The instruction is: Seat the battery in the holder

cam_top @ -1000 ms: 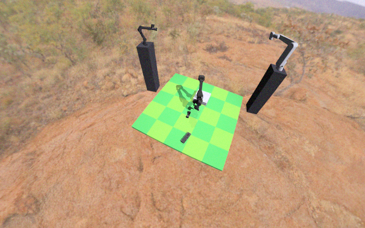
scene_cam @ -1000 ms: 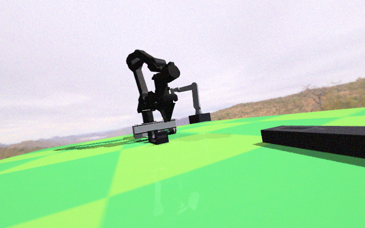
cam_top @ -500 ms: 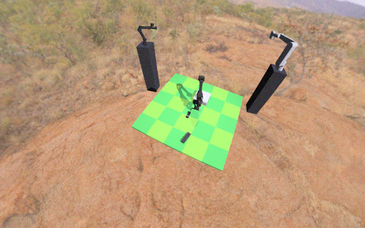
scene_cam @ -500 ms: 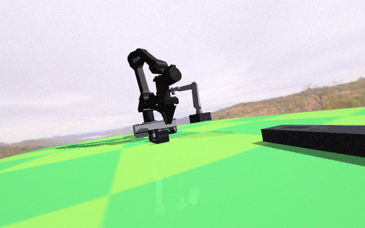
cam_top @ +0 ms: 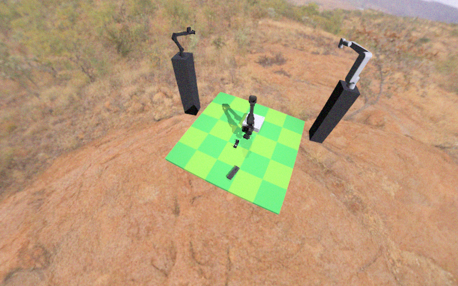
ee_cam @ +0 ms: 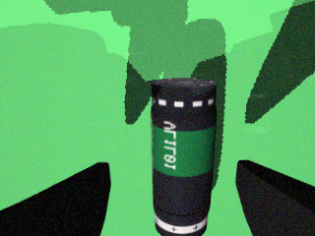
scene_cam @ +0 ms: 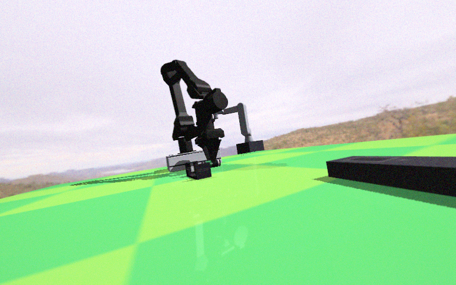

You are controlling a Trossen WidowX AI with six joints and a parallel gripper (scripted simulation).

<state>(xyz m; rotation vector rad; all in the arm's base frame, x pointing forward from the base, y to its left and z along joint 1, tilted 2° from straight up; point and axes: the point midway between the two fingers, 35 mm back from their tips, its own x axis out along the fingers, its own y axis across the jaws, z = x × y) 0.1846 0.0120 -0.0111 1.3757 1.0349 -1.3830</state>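
My gripper tip is now 10 mm above the battery. Round my gripper tip: black slab (480 mm ahead, 60 mm to the right).
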